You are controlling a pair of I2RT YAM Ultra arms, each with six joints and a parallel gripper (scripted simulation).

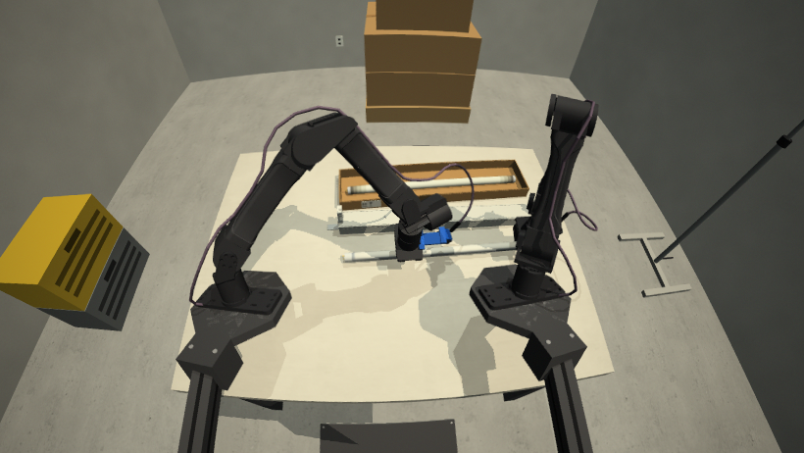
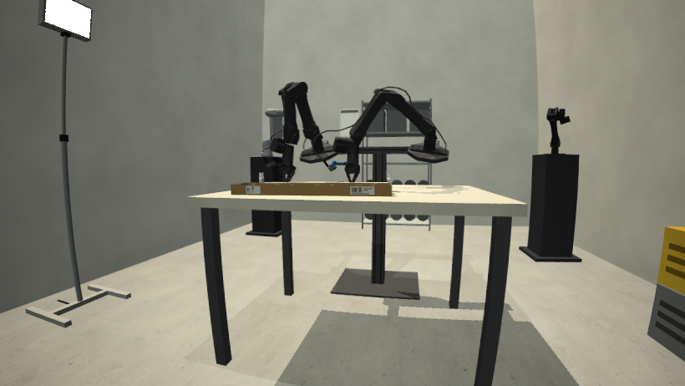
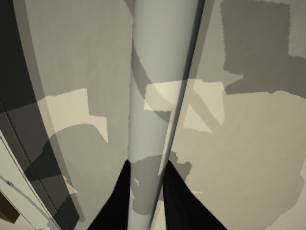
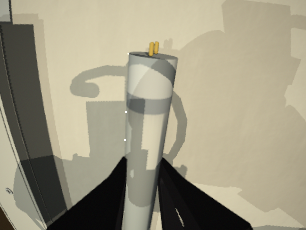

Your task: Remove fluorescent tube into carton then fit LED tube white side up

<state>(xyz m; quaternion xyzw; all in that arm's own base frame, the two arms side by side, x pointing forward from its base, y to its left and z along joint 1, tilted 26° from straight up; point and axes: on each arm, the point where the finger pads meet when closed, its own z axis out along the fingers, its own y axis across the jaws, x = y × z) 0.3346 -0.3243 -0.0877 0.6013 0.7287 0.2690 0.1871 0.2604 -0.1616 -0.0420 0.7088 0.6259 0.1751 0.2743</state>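
My left hand is 1 cm short of the LED tube, 12 cm to the left of it and 1 cm above it. Also, from my left hand: old fluorescent tube: 28 cm ahead, 11 cm to the right, 1 cm below; then white light fixture: 13 cm ahead, 11 cm to the right, 2 cm above; then brown carton: 28 cm ahead, 11 cm to the right, 1 cm below.
Now: the LED tube 22 cm to the left of my right hand, 1 cm below it and 1 cm behind it. From my right hand the other things lie so: old fluorescent tube (26 cm ahead, 23 cm to the left, 1 cm below); then white light fixture (23 cm to the left, 11 cm ahead, 3 cm above); then brown carton (27 cm ahead, 23 cm to the left, 1 cm below).
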